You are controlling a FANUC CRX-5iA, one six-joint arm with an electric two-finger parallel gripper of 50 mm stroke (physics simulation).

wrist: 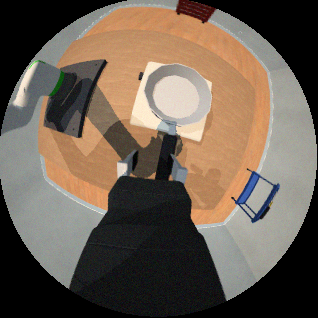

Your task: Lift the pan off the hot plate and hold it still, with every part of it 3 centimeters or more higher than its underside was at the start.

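Frame: origin at the arm's base, x right, y ahead, z up, level; millimetres.
Seen in the pictures: gripper, fingertip midpoint: [152, 157]; arm's base, link origin: [63, 85].
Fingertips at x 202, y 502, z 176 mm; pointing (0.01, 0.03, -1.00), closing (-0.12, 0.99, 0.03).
Note:
Pixels of each thing's middle, then the offset from my fingertips to it. Level surfaces: height alone.
- pan, body centre: [172, 126] dx -64, dy +38, dz -89 mm
- cream hot plate, body centre: [171, 97] dx -166, dy +28, dz -167 mm
- wooden table, surface height: dz -202 mm
- small black knob, body centre: [141, 75] dx -225, dy -92, dz -168 mm
The pan [176, 96] is a round, light grey dish on the cream hot plate [141, 114], in the upper middle of the wrist view. Its black handle [166, 154] points down the view toward my gripper [152, 157]. The gripper is open. The handle's end shows in the gap between the two fingers, nearer the right finger, with more room on the left. The fingers are not shut on it. How far the handle lies below the fingertips is hard to tell. The handle's far end is hidden by the gripper body.
The robot's base stands on a dark plate [89, 107] at the left of the wooden table [230, 100]. A small black knob [141, 76] sits at the hot plate's left side. A blue cart [248, 187] stands off the table at the right. A dark red object [195, 10] shows at the top.

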